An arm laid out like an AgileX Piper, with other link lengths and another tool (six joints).
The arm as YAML. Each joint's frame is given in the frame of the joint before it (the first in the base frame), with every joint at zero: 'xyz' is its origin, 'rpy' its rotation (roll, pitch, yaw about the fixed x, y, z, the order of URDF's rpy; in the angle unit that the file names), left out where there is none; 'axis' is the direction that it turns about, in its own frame. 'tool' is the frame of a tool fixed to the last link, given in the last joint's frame.
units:
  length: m
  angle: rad
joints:
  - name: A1
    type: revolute
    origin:
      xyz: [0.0, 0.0, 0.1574]
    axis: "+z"
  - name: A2
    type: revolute
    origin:
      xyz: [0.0, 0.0, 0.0]
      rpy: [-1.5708, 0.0, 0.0]
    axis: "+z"
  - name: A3
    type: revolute
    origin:
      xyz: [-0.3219, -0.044, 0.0]
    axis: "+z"
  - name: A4
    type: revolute
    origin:
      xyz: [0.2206, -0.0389, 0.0]
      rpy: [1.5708, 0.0, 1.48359]
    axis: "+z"
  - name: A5
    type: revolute
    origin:
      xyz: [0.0, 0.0, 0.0]
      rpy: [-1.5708, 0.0, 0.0]
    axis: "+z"
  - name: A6
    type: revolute
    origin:
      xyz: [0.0, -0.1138, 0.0]
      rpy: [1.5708, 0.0, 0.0]
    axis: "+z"
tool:
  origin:
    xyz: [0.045, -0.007, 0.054]
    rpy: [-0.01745, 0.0, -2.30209]
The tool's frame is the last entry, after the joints.
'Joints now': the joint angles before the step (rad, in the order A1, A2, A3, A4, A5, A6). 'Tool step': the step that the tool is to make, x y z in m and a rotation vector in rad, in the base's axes. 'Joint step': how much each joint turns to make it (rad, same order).
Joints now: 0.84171, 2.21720, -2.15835, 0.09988, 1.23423, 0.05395
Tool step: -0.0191, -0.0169, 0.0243, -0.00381, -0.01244, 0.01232
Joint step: 0.01129, -0.10713, 0.10184, -0.01132, 0.00004, -0.00148
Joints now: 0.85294, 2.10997, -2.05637, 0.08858, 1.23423, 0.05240
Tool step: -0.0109, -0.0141, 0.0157, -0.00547, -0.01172, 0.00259
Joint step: 0.00253, -0.06947, 0.05924, -0.01242, 0.00667, 0.00001
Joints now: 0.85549, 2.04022, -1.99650, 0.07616, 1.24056, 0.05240
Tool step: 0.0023, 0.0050, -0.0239, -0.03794, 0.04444, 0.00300
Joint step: 0.00000, 0.05337, 0.00465, 0.00969, 0.00000, -0.00304
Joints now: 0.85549, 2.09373, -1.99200, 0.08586, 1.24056, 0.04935
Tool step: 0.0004, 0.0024, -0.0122, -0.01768, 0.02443, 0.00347
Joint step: 0.00015, 0.02682, 0.00295, 0.00796, -0.00008, -0.00375
